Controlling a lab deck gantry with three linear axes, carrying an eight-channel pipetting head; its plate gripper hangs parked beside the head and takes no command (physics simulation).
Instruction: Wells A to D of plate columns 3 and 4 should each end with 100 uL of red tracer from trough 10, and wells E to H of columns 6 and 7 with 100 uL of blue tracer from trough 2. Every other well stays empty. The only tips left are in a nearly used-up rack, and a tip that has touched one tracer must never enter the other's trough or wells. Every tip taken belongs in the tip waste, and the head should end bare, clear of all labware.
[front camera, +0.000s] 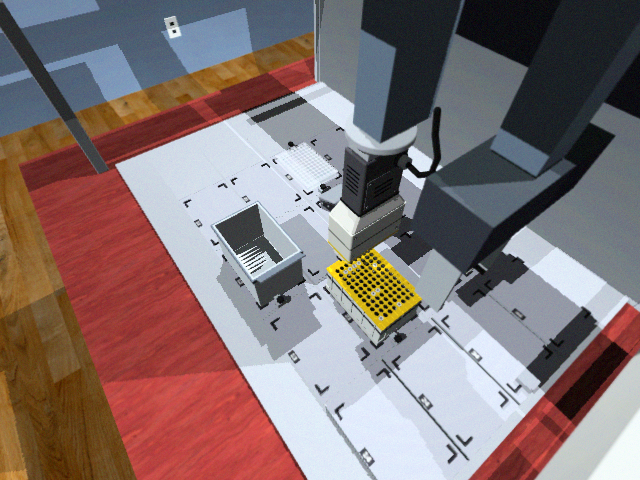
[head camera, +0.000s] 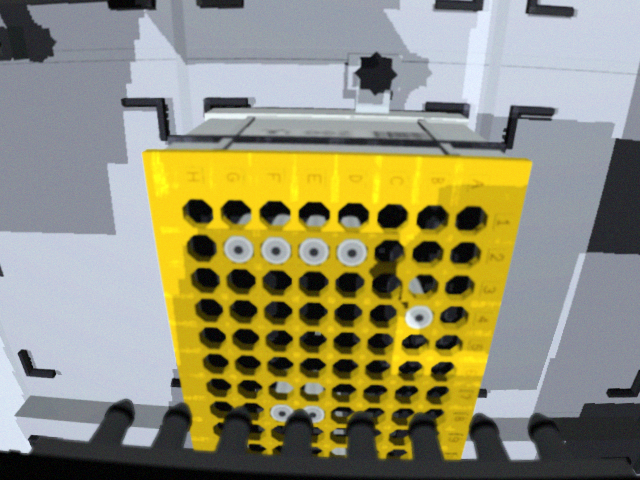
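Observation:
The eight-channel head (front camera: 367, 227) hangs at the far end of the yellow tip rack (front camera: 408, 301) (head camera: 341, 170). Its nozzles (head camera: 299, 434) are dark and show no tips. In the head view, white tips (head camera: 313, 251) sit in D2 to G2. A single tip (head camera: 418, 317) sits in B4 and a pair (head camera: 281, 412) in E8 and F8; the last columns are cut off or covered. The plate (front camera: 308, 165) looks pale, with no colour visible in its wells. The troughs do not show. A small grey part behind the head may be the parked gripper (front camera: 326, 201); its fingers cannot be made out.
A grey open bin (front camera: 276, 276) with a slatted inside stands left of the rack. A large dark gantry block (front camera: 460, 206) hangs right of the head and covers part of the deck. Black clamp knobs (front camera: 398, 337) (head camera: 375, 73) stand beside the rack.

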